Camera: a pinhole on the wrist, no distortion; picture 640 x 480 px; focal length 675.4 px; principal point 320.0 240.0 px. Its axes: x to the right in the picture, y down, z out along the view. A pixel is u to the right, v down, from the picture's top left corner.
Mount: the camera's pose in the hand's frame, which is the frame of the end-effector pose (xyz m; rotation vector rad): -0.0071 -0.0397 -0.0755 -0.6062 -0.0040 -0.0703
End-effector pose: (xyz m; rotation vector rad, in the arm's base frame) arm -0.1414 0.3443 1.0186 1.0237 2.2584 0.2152
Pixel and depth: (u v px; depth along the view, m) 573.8 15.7 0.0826
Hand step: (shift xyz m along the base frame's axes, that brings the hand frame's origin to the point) -0.0167 0.0042 -0.0250
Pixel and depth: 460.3 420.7 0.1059
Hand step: 0.0146 0.0428 0.0107
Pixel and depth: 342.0 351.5 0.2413
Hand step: 0.1382 0.0832 -0.0313
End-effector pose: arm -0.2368 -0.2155 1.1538 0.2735 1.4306 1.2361
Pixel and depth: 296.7 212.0 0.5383
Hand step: 0.2034 0.2837 0.2909
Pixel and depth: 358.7 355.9 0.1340
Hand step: -0.0090 0.0372 0.0453
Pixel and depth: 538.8 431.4 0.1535
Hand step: -0.0296 0.0832 0.0407
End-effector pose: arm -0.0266 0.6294 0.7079 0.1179 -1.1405 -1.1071
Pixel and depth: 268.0 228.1 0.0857
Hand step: 0.0089 0.0115 -0.0054
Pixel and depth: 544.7 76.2 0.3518
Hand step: -0.1523 0.0745 0.2460
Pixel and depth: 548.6 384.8 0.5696
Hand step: -0.0170 0.1769 0.5057
